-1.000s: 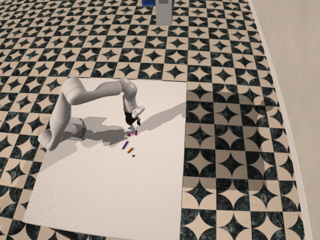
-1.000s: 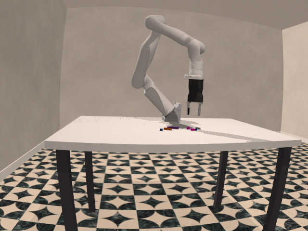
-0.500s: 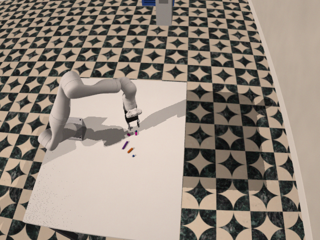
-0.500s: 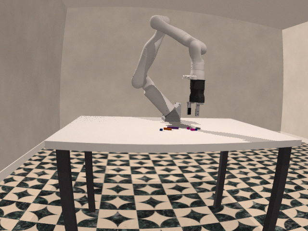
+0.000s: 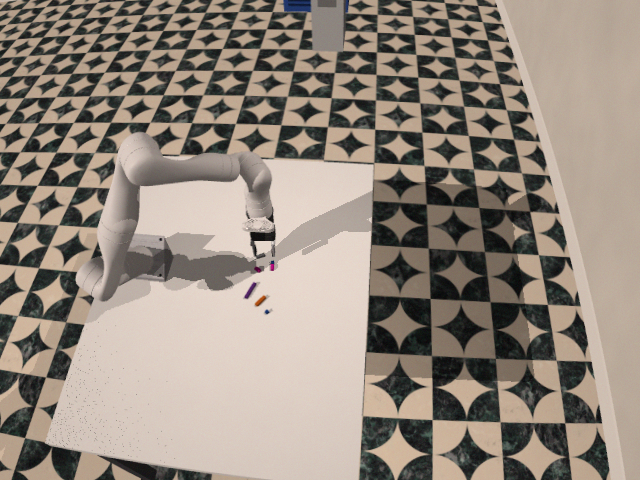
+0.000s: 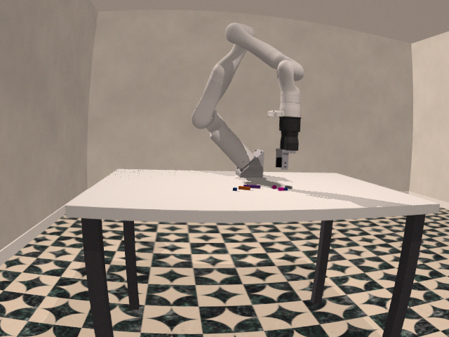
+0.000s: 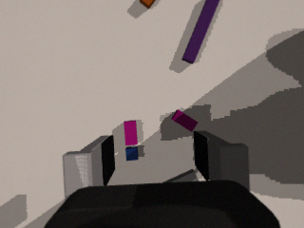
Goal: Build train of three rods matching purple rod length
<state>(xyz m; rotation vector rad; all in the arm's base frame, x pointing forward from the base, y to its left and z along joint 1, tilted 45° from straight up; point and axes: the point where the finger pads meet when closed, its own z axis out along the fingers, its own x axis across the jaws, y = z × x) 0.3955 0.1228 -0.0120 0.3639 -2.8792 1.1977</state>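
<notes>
The grey rod is 30 mm behind my hand, 40 mm to the left of it and 90 mm below it. From my hand the other things lie so: purple rod (30 mm behind, 100 mm to the right, 90 mm below); then orange rod (20 mm ahead, 130 mm to the right, 90 mm below).
</notes>
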